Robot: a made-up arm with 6 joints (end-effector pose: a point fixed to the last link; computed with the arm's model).
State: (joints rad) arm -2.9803 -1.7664 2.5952 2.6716 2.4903 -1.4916
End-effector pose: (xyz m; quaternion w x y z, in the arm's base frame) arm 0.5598 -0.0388 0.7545 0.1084 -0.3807 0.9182 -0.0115
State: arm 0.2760 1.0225 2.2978 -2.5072 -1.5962 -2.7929
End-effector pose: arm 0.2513 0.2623 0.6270 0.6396 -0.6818 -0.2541 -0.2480
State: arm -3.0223 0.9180 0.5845 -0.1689 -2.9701 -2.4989
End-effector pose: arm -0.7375 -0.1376 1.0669 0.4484 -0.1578 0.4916 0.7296
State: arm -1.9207 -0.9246 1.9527 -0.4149 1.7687 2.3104
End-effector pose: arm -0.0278 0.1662 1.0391 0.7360 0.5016 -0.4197 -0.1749
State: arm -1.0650 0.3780 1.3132 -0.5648 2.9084 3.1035
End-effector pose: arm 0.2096 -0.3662 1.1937 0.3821 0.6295 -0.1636 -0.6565
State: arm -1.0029 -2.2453 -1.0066 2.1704 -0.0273 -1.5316
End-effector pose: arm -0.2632 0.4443 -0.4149 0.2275 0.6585 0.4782 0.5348
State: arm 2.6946 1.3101 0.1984 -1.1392 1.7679 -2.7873
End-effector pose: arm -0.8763 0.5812 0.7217 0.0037 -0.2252 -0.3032 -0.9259
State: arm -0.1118 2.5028 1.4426 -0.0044 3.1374 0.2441
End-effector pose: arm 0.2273 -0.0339 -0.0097 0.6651 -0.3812 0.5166 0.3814
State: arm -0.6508 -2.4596 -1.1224 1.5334 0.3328 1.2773
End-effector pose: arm -0.1260 0.2551 -0.4786 0.4520 0.7088 -0.3611 0.4037
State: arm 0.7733 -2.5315 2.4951 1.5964 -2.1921 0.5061
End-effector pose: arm -0.1621 -0.2935 0.3389 0.4851 0.3575 -0.7431 0.2908
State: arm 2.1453 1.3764 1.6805 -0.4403 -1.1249 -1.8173
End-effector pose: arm -0.6048 0.6697 0.3069 0.1989 -0.9190 -0.2724 -0.2044
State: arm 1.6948 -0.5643 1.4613 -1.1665 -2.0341 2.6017
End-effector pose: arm -0.2213 -0.1793 1.4713 0.6565 0.5734 0.4526 -0.1880
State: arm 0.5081 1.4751 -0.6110 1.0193 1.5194 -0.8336
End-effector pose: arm 0.8616 0.7475 0.8671 0.1991 0.7477 -0.4136 -0.4799
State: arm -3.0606 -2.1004 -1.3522 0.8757 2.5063 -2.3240
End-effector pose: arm 0.6092 -0.1061 0.0313 0.7465 -0.2391 0.5231 0.3348
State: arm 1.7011 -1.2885 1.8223 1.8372 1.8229 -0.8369
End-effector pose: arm -0.2322 -0.4933 1.1556 0.3973 0.7371 0.5064 -0.2058
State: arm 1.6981 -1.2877 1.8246 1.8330 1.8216 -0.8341
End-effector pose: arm -0.2341 -0.4905 1.1552 0.3994 0.7382 0.5025 -0.2077
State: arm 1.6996 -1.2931 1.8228 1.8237 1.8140 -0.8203
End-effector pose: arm -0.2338 -0.4913 1.1532 0.4018 0.7400 0.4967 -0.2103
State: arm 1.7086 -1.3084 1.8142 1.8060 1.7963 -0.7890
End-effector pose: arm -0.2296 -0.4979 1.1485 0.4047 0.7430 0.4882 -0.2142
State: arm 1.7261 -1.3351 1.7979 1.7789 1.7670 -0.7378
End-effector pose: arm -0.2203 -0.5112 1.1408 0.4074 0.7468 0.4771 -0.2206
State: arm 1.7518 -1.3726 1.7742 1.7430 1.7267 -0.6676
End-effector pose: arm -0.2051 -0.5305 1.1300 0.4093 0.7505 0.4649 -0.2305
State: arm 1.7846 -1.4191 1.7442 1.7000 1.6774 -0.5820
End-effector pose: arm -0.1833 -0.5546 1.1166 0.4096 0.7526 0.4536 -0.2450
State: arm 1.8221 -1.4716 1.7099 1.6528 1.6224 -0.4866
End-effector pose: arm -0.1552 -0.5815 1.1010 0.4082 0.7518 0.4456 -0.2639
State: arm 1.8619 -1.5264 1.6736 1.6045 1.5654 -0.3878
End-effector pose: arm -0.1219 -0.6091 1.0839 0.4055 0.7468 0.4427 -0.2862
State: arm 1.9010 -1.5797 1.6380 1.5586 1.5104 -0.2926
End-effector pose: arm -0.0857 -0.6352 1.0662 0.4022 0.7377 0.4452 -0.3094
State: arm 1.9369 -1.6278 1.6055 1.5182 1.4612 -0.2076
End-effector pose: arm -0.0498 -0.6579 1.0488 0.3991 0.7258 0.4522 -0.3308
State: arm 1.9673 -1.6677 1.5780 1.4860 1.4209 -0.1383
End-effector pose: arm -0.0175 -0.6763 1.0333 0.3965 0.7131 0.4617 -0.3481
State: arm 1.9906 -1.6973 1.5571 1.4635 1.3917 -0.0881
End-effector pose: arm 0.0082 -0.6898 1.0208 0.3945 0.7020 0.4712 -0.3599
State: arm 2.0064 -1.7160 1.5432 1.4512 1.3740 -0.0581
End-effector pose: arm 0.0259 -0.6986 1.0123 0.3930 0.6942 0.4791 -0.3661
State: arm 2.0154 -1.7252 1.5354 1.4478 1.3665 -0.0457
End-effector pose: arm 0.0357 -0.7038 1.0077 0.3918 0.6903 0.4848 -0.3675
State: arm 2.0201 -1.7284 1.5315 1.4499 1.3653 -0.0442
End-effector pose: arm 0.0405 -0.7067 1.0057 0.3906 0.6888 0.4888 -0.3660
